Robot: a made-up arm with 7 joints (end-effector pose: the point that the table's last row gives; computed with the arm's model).
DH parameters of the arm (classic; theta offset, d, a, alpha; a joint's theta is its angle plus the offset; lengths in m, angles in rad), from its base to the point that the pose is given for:
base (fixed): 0 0 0 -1.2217
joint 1: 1.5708 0 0 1.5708
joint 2: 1.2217 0 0 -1.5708
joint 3: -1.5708 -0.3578 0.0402 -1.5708
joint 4: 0 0 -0.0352 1.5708
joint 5: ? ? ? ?
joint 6: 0 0 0 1.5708
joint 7: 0 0 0 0
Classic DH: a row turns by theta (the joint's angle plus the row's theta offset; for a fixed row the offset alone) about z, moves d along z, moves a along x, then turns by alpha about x.
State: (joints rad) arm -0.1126 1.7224 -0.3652 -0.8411 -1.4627 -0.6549 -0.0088
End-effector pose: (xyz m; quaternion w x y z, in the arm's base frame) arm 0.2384 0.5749 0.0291 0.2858 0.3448 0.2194 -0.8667
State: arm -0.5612 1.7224 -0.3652 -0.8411 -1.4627 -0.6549 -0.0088
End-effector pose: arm 0.2883 0.5338 0.1420 0.2586 0.5341 0.1280 -0.7947
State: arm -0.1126 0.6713 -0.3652 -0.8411 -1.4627 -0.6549 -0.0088
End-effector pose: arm 0.2810 0.2845 -0.4777 0.3690 0.1507 -0.2550 -0.8810
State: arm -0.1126 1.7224 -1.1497 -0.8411 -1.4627 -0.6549 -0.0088
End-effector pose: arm 0.1309 0.5989 -0.1112 0.2287 -0.0191 0.3381 -0.9127
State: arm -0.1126 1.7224 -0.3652 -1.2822 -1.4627 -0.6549 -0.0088
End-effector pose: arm 0.3091 0.4739 -0.0057 0.1094 0.3376 0.1038 -0.9291
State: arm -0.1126 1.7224 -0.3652 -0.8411 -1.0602 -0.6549 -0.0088
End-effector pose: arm 0.2384 0.5749 0.0291 0.3752 0.4084 0.0551 -0.8303
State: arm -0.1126 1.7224 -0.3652 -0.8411 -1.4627 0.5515 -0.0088
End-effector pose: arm 0.2384 0.5749 0.0291 0.1126 0.7742 0.3472 -0.5171
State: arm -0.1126 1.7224 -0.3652 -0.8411 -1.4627 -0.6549 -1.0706
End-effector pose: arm 0.2384 0.5749 0.0291 0.1924 -0.1863 -0.3638 0.8921
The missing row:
joint 5: 0 -0.2905 0 -1.5708
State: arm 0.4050 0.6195 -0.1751 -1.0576 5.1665 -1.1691 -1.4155
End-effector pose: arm 0.0431 0.2913 -0.5211 0.0997 -0.2326 0.4232 0.8700
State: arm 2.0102 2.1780 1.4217 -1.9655 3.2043 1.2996 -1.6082
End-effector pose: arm 0.3226 0.2467 -0.1278 0.6098 -0.6363 -0.2038 -0.4262
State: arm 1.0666 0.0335 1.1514 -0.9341 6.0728 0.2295 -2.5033
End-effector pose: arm -0.4781 0.1738 -0.3426 0.6147 -0.0543 0.5086 -0.6005
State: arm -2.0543 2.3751 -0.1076 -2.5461 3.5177 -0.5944 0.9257
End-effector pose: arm -0.1409 0.0620 0.2215 0.2542 -0.8723 -0.3992 -0.1229
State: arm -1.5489 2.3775 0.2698 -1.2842 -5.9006 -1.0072 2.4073
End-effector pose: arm -0.2765 0.2612 0.4184 0.0865 -0.2642 -0.7713 -0.5725
